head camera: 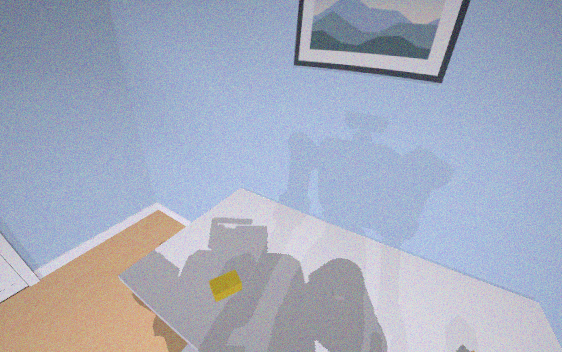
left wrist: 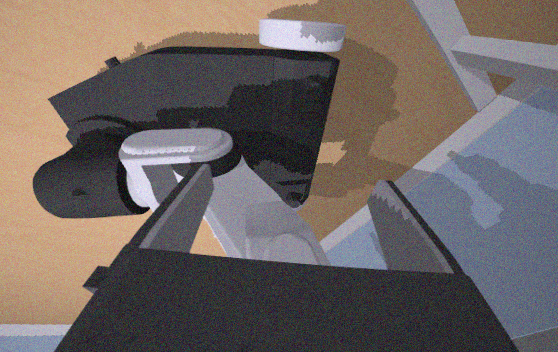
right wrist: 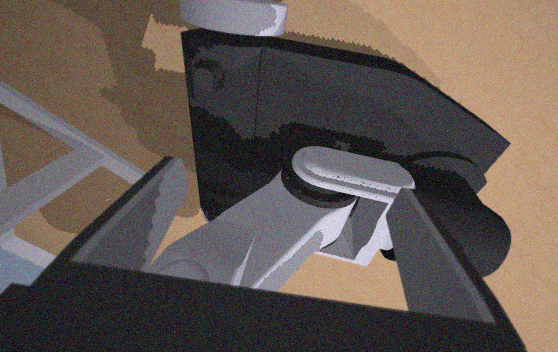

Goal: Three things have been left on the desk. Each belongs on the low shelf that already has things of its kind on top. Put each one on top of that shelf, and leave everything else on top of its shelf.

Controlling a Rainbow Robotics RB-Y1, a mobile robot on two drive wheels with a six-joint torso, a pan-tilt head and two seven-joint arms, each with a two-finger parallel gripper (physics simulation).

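Frame: origin at the robot's base, x ahead, y left, z up, level; centimetres.
Where they show: left gripper, fingertip midpoint: (left wrist: 292, 183); right gripper, fingertip midpoint: (right wrist: 288, 187).
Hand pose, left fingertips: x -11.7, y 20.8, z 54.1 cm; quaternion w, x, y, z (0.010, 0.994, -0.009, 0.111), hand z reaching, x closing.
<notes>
After its pixels a point has its place.
A yellow block (head camera: 226, 285) {x 27.9, y 13.6, z 76.6 cm} lies on the white desk (head camera: 430, 290) {x 29.1, y -66.1, z 72.1 cm}, towards its left end, inside the robot's shadow. A small part of a dark brown thing (head camera: 465, 349) shows at the bottom edge of the head view, on the right part of the desk. A third desk thing cannot be made out. My left gripper (left wrist: 292, 183) {x -11.7, y 20.8, z 54.1 cm} is open and empty, with its fingers wide apart beside the robot's own base. My right gripper (right wrist: 288, 187) {x -18.3, y -23.4, z 53.5 cm} is open and empty too. Neither gripper shows in the head view. The low shelves do not show in these views.
The desk stands against the blue wall (head camera: 210, 125) {x 111.5, y 39.3, z 107.5 cm}, under a framed picture (head camera: 372, 35) {x 68.0, y -32.3, z 156.9 cm}. Wooden floor (head camera: 85, 310) {x 48.9, y 118.1, z 0.1 cm} lies left of the desk, with part of a white door (head camera: 10, 272) {x 58.5, y 173.0, z 18.4 cm} at the far left. White desk legs show in the left wrist view (left wrist: 442, 35) and right wrist view (right wrist: 75, 137).
</notes>
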